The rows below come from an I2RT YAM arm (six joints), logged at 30 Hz.
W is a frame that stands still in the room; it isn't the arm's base.
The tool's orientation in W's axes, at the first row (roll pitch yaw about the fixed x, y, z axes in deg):
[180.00 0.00 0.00]
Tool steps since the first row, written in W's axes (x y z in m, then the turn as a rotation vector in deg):
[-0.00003 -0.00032 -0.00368 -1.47 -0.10 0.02]
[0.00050 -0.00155 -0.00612 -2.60 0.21 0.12]
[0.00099 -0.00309 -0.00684 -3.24 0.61 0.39]
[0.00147 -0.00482 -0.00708 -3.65 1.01 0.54]
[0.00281 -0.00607 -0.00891 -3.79 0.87 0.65]
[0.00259 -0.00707 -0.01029 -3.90 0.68 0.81]
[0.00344 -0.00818 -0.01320 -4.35 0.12 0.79]
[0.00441 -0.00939 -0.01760 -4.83 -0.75 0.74]
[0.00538 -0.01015 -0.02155 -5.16 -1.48 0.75]
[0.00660 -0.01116 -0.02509 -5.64 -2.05 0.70]
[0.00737 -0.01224 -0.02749 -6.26 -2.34 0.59]
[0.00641 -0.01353 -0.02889 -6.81 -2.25 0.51]
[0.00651 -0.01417 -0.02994 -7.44 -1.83 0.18]
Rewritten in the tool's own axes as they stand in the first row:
[-0.00003 0.00032 0.00368 -1.47 0.10 -0.02]
[0.00050 0.00155 0.00612 -2.60 -0.21 -0.12]
[0.00099 0.00309 0.00684 -3.24 -0.61 -0.39]
[0.00147 0.00482 0.00708 -3.65 -1.01 -0.54]
[0.00281 0.00607 0.00891 -3.79 -0.87 -0.65]
[0.00259 0.00707 0.01029 -3.90 -0.68 -0.81]
[0.00344 0.00818 0.01320 -4.35 -0.12 -0.79]
[0.00441 0.00939 0.01760 -4.83 0.75 -0.74]
[0.00538 0.01015 0.02155 -5.16 1.48 -0.75]
[0.00660 0.01116 0.02509 -5.64 2.05 -0.70]
[0.00737 0.01224 0.02749 -6.26 2.34 -0.59]
[0.00641 0.01353 0.02889 -6.81 2.25 -0.51]
[0.00651 0.01417 0.02994 -7.44 1.83 -0.18]

